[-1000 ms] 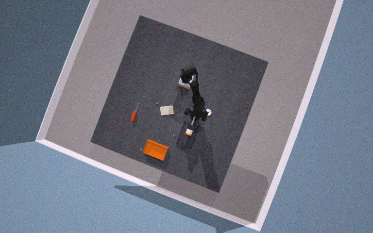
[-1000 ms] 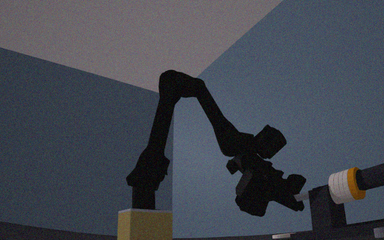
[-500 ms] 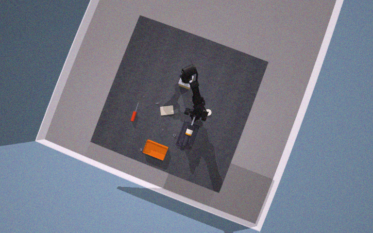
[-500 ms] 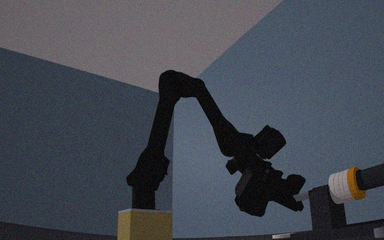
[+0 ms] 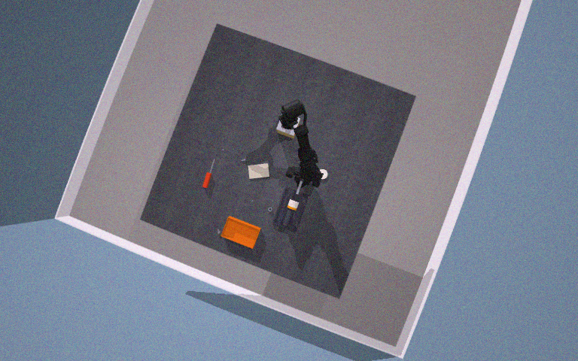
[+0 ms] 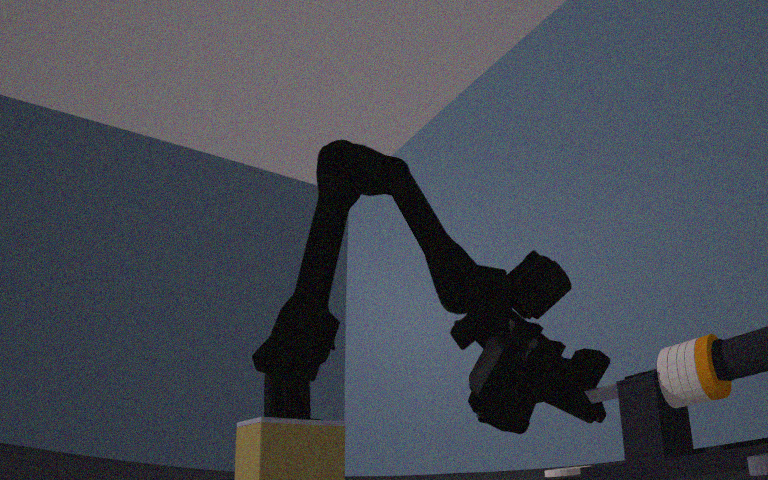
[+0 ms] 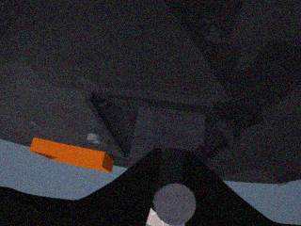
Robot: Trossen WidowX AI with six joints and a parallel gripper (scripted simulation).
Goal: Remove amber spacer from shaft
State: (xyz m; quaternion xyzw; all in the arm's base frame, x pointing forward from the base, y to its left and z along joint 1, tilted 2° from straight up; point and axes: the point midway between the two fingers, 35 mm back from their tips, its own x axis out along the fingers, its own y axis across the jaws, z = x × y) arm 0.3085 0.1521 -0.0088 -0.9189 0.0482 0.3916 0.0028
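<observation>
Now: gripper tip 7 cm short of the pale grey shaft, 2 cm below it and 1 cm to the left of it. From my gripper tip the other things lie so: dark support block 15 cm ahead, 1 cm to the right, 1 cm below; then white ring 12 cm to the left, 11 cm behind, 5 cm below; then amber spacer 12 cm ahead, 2 cm above, 1 cm to the right.
</observation>
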